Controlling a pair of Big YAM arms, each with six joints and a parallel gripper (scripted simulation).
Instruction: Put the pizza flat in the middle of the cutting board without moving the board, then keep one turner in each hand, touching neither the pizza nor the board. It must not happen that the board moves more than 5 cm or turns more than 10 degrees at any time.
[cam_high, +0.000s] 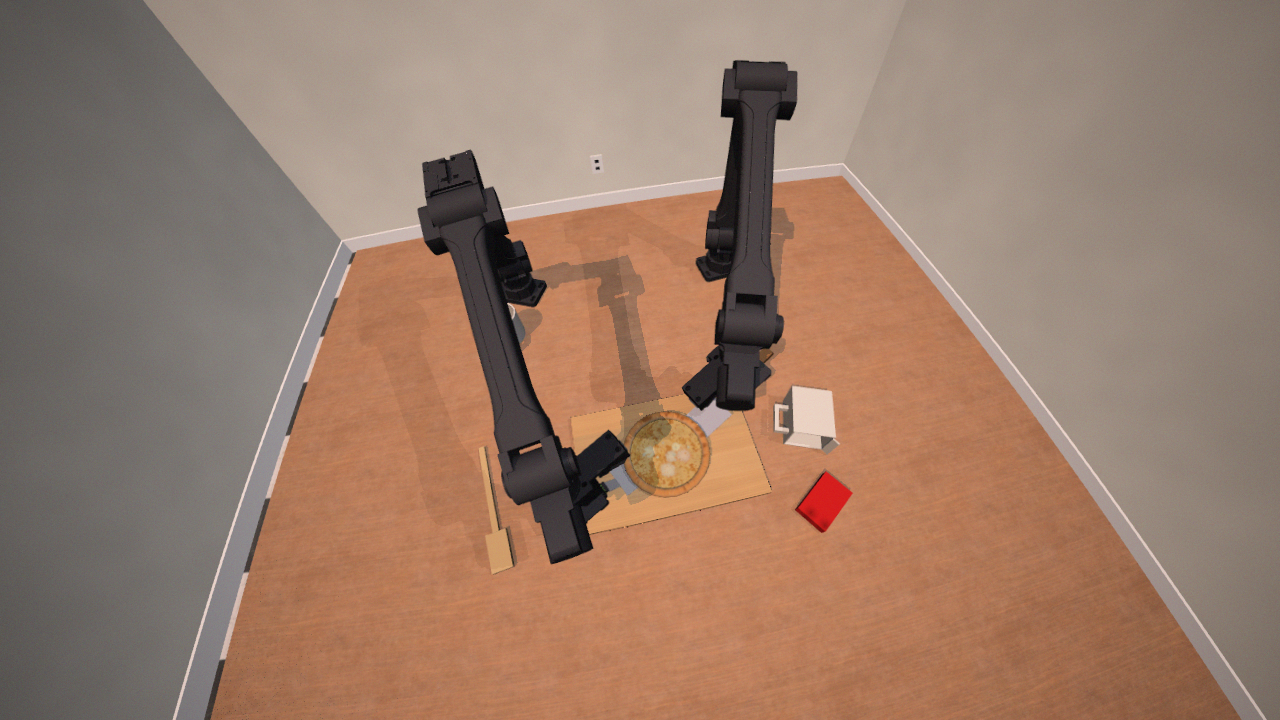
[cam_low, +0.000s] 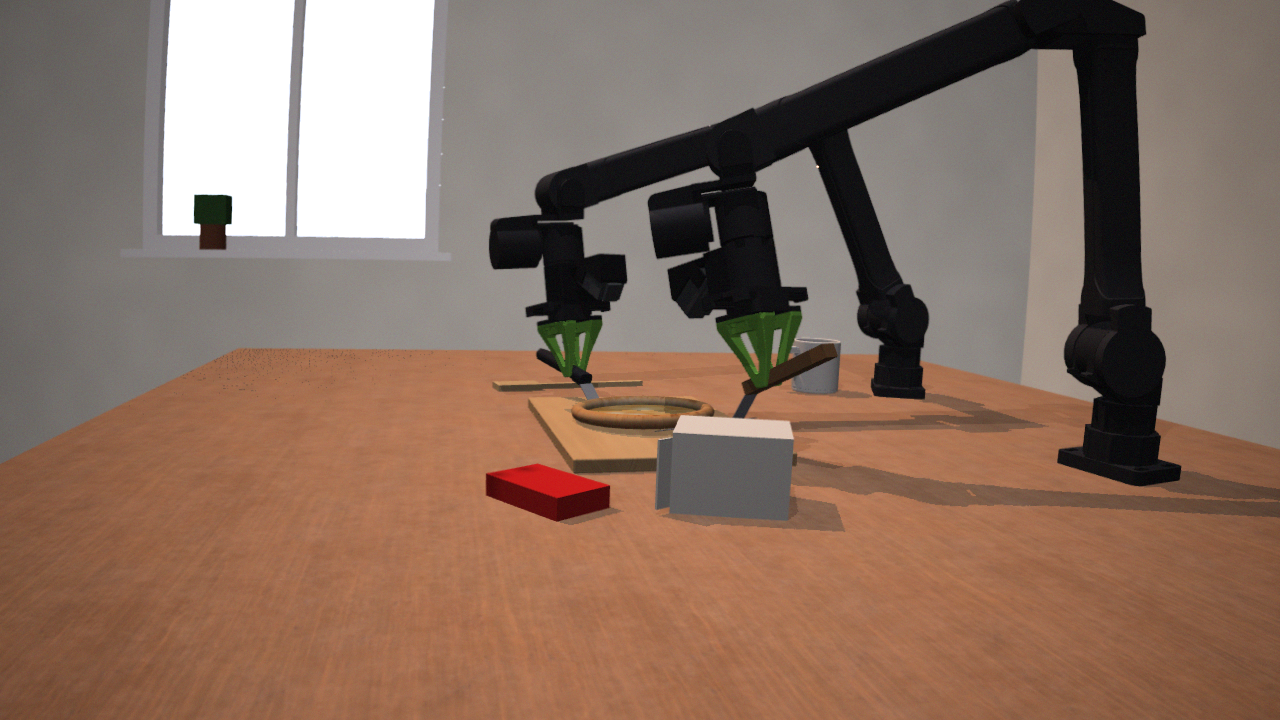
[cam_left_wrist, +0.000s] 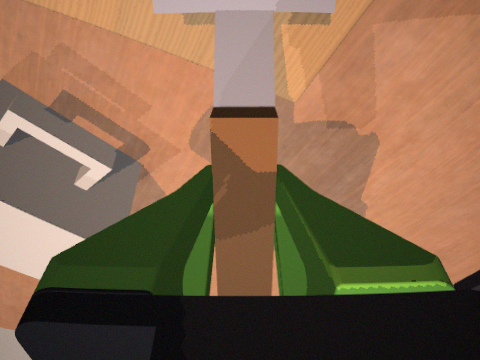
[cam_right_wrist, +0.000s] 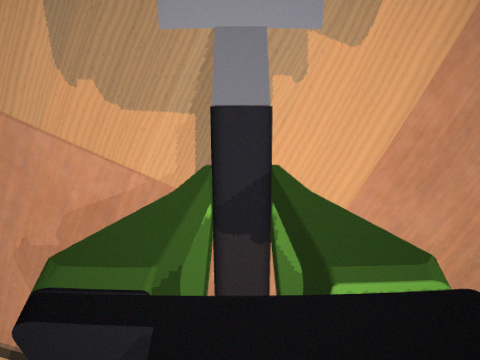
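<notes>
Now: left hand 120 mm to the right of the white boxy mug, 80 mm short of it and 60 mm above it. Also, from my left hand: brown-handled turner (30 mm to the right, 30 mm below, 20 mm ahead); then pizza (160 mm to the right, 100 mm ahead, 70 mm below); then cutting board (160 mm to the right, 100 mm ahead, 80 mm below).
The black-handled turner is 1 cm to the left of my right hand, 1 cm below it and 1 cm behind it. From my right hand the other things lie so: pizza 15 cm to the left, 7 cm behind, 3 cm below; wooden spatula 20 cm to the right, 5 cm below, 1 cm ahead; cutting board 15 cm to the left, 7 cm behind, 5 cm below.
</notes>
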